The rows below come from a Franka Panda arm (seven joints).
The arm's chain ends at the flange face. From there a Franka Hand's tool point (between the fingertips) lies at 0.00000 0.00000 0.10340 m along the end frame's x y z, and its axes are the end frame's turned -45 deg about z.
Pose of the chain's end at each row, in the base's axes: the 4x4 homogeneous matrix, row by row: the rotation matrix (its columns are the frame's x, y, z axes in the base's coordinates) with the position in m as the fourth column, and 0 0 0 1 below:
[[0.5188 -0.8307 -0.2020 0.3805], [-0.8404 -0.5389 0.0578 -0.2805], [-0.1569 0.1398 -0.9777 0.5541], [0 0 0 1]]
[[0.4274 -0.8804 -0.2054 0.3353], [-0.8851 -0.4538 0.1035 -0.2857], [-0.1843 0.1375 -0.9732 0.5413], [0 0 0 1]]
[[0.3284 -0.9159 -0.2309 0.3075], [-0.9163 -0.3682 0.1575 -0.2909], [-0.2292 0.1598 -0.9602 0.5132], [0 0 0 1]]
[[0.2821 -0.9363 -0.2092 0.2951], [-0.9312 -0.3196 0.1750 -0.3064], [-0.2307 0.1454 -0.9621 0.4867], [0 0 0 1]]
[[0.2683 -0.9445 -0.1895 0.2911], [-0.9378 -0.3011 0.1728 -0.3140], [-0.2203 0.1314 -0.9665 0.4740], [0 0 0 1]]
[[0.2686 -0.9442 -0.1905 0.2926], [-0.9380 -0.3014 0.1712 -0.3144], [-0.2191 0.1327 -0.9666 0.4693], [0 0 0 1]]
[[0.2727 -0.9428 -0.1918 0.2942], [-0.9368 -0.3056 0.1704 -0.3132], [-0.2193 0.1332 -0.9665 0.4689], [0 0 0 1]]
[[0.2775 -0.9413 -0.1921 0.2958], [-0.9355 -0.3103 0.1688 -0.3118], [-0.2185 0.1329 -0.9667 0.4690], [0 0 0 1]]
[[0.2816 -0.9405 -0.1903 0.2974], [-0.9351 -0.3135 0.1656 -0.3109], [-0.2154 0.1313 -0.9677 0.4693], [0 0 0 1]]
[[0.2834 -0.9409 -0.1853 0.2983], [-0.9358 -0.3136 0.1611 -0.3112], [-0.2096 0.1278 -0.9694 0.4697], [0 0 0 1]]
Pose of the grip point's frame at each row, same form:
[[0.9542 -0.2205 -0.2020 0.3596], [-0.2132 -0.9753 0.0578 -0.2745], [-0.2098 -0.0121 -0.9777 0.4530], [0 0 0 1]]
[[0.9248 -0.3203 -0.2054 0.3141], [-0.3050 -0.9467 0.1035 -0.2750], [-0.2275 -0.0331 -0.9732 0.4407], [0 0 0 1]]
[[0.8799 -0.4154 -0.2309 0.2836], [-0.3876 -0.9083 0.1575 -0.2746], [-0.2751 -0.0491 -0.9602 0.4139], [0 0 0 1]]
[[0.8615 -0.4626 -0.2092 0.2735], [-0.4325 -0.8844 0.1750 -0.2883], [-0.2659 -0.0603 -0.9621 0.3872], [0 0 0 1]]
[[0.8576 -0.4781 -0.1895 0.2715], [-0.4502 -0.8760 0.1728 -0.2961], [-0.2487 -0.0629 -0.9665 0.3741], [0 0 0 1]]
[[0.8576 -0.4777 -0.1905 0.2729], [-0.4501 -0.8764 0.1712 -0.2967], [-0.2488 -0.0611 -0.9666 0.3694], [0 0 0 1]]
[[0.8595 -0.4738 -0.1918 0.2744], [-0.4463 -0.8785 0.1704 -0.2956], [-0.2493 -0.0609 -0.9665 0.3690], [0 0 0 1]]
[[0.8618 -0.4694 -0.1921 0.2759], [-0.4421 -0.8809 0.1688 -0.2943], [-0.2485 -0.0605 -0.9667 0.3690], [0 0 0 1]]
[[0.8642 -0.4659 -0.1903 0.2777], [-0.4395 -0.8829 0.1656 -0.2938], [-0.2452 -0.0595 -0.9677 0.3692], [0 0 0 1]]
[[0.8657 -0.4649 -0.1853 0.2791], [-0.4400 -0.8835 0.1611 -0.2945], [-0.2386 -0.0578 -0.9694 0.3695], [0 0 0 1]]

